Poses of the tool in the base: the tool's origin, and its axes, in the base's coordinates. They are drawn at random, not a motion.
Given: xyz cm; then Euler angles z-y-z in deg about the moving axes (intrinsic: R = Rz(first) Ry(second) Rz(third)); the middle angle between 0 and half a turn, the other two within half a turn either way.
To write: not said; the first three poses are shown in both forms.
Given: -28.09 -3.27 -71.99 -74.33 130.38 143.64
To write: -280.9 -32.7 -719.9 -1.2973 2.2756 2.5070
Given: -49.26 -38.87 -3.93 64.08 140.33 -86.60
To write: -492.6 -388.7 -39.3 1.1184 2.4492 -1.5115
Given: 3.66 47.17 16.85 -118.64 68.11 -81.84
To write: 36.6 471.7 168.5 -2.0707 1.1887 -1.4284
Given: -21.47 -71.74 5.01 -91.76 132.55 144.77
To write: -214.7 -717.4 50.1 -1.6015 2.3134 2.5267
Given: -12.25 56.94 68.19 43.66 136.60 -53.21
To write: -122.5 569.4 681.9 0.7620 2.3841 -0.9287
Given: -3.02 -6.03 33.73 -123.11 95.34 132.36
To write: -30.2 -60.3 337.3 -2.1487 1.6640 2.3101
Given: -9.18 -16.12 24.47 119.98 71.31 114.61
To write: -91.8 -161.2 244.7 2.0940 1.2446 2.0003
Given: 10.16 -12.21 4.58 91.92 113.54 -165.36
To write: 101.6 -122.1 45.8 1.6043 1.9816 -2.8861
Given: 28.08 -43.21 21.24 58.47 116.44 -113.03
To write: 280.8 -432.1 212.4 1.0205 2.0323 -1.9727
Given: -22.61 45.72 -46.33 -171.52 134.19 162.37
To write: -226.1 457.2 -463.3 -2.9936 2.3421 2.8339
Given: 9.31 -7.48 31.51 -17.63 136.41 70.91
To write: 93.1 -74.8 315.1 -0.3077 2.3808 1.2376
